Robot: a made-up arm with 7 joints.
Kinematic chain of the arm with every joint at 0, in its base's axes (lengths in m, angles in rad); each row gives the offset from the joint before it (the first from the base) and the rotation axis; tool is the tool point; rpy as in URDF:
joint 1: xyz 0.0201 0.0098 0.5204 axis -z
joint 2: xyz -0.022 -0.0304 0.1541 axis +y
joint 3: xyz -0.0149 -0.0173 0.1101 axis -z
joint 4: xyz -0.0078 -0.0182 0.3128 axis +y
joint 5: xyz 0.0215 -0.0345 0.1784 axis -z
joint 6: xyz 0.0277 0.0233 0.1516 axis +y
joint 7: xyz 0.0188 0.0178 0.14 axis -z
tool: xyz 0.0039 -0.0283 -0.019 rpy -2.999 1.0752 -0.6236
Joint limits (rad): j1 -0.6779..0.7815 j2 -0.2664..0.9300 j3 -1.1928..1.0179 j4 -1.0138..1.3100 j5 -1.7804..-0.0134 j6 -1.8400..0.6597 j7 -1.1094..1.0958
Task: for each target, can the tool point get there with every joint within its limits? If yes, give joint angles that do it. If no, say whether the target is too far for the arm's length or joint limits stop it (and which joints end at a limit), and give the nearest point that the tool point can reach.
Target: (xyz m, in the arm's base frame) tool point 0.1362 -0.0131 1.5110
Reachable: yes | joints -0.3162 0.0124 -0.2702 0.3359 -0.1494 -0.6262 0.3931
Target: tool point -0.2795 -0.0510 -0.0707
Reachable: no: joint limits stop it (at a limit: joint 1, joint 2, joint 4, joint 5, joint 6, joint 7) | nearest point 0.2331 -0.4845 0.5971 | short by 0.947 m
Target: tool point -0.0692 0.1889 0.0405
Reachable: no: joint limits stop it (at a limit: joint 1, joint 2, joint 4, joint 5, joint 6, joint 7) | nearest point 0.3324 0.4131 0.6013 | short by 0.725 m
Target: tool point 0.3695 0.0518 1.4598
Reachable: yes | joints -0.4142 0.5021 0.3799 -0.0119 -0.8562 -0.7594 -0.2625
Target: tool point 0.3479 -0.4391 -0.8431
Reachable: no: too far | nearest point 0.3576 -0.4076 0.5729 | short by 1.416 m
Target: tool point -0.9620 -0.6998 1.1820
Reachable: no: too far | nearest point -0.4722 -0.3459 1.1969 | short by 0.605 m
